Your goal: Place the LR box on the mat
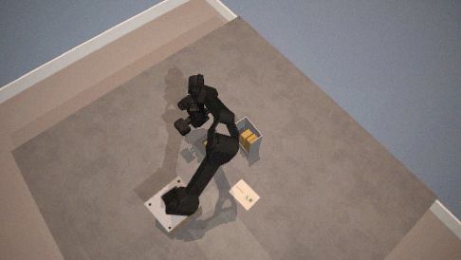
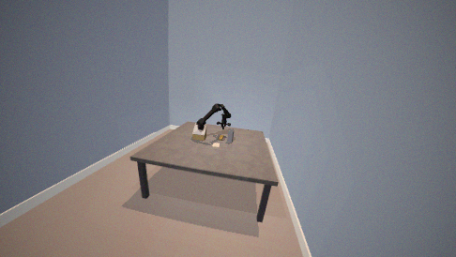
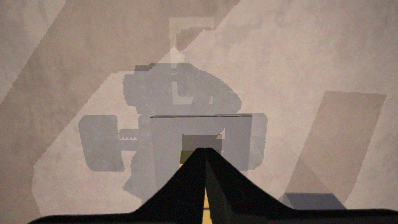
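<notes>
Now: the grey mat 80 mm to the right of my gripper tip and 90 mm below it.
</notes>
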